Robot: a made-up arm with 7 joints.
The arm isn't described. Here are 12 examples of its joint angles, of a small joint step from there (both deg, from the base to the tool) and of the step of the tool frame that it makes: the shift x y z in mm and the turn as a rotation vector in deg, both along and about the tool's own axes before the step.
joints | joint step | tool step
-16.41 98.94 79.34 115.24 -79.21 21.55 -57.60 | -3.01 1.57 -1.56 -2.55 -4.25 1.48 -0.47 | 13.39 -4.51 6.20 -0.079 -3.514 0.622
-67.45 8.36 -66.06 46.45 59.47 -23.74 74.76 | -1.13 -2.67 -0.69 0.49 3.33 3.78 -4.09 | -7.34 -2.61 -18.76 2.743 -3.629 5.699
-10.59 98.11 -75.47 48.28 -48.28 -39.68 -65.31 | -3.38 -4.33 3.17 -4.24 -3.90 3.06 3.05 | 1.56 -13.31 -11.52 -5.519 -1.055 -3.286
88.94 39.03 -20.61 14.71 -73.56 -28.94 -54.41 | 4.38 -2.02 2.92 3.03 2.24 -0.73 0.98 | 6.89 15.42 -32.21 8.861 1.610 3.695
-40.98 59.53 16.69 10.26 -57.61 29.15 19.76 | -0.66 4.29 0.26 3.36 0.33 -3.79 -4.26 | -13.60 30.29 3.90 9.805 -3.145 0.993
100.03 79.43 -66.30 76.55 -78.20 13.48 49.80 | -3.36 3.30 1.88 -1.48 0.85 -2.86 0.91 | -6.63 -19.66 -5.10 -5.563 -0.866 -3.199
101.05 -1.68 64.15 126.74 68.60 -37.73 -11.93 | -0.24 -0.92 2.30 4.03 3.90 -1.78 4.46 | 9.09 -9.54 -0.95 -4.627 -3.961 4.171
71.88 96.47 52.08 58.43 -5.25 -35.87 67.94 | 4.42 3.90 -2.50 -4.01 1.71 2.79 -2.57 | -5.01 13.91 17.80 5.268 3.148 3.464
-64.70 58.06 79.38 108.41 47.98 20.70 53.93 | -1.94 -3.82 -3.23 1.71 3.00 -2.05 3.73 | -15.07 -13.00 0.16 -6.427 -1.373 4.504
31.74 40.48 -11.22 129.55 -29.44 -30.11 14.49 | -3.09 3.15 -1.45 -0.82 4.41 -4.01 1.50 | 2.80 -6.51 7.47 -3.786 -4.415 5.924
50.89 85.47 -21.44 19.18 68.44 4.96 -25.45 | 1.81 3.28 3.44 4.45 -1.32 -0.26 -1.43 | 27.05 6.33 2.68 -0.119 -4.382 4.723
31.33 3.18 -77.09 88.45 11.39 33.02 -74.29 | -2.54 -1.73 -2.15 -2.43 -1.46 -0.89 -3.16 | -3.48 -11.75 15.02 0.697 0.125 -0.780
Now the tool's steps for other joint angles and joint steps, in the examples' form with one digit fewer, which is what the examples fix.
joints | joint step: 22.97 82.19 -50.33 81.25 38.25 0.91 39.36 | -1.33 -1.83 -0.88 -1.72 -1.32 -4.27 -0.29
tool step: -8.0 -4.4 -9.9 -1.34 -1.69 -1.84
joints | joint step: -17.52 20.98 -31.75 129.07 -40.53 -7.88 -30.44 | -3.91 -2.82 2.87 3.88 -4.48 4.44 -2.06
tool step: 12.0 5.1 1.3 6.19 3.37 -5.21
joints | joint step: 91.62 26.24 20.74 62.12 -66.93 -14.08 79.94 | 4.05 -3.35 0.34 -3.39 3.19 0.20 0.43
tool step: 15.5 10.5 -7.9 0.33 -7.94 1.67
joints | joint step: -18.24 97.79 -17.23 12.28 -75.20 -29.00 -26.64 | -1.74 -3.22 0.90 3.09 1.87 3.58 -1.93
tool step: 22.1 4.5 -15.7 5.58 -0.46 0.38
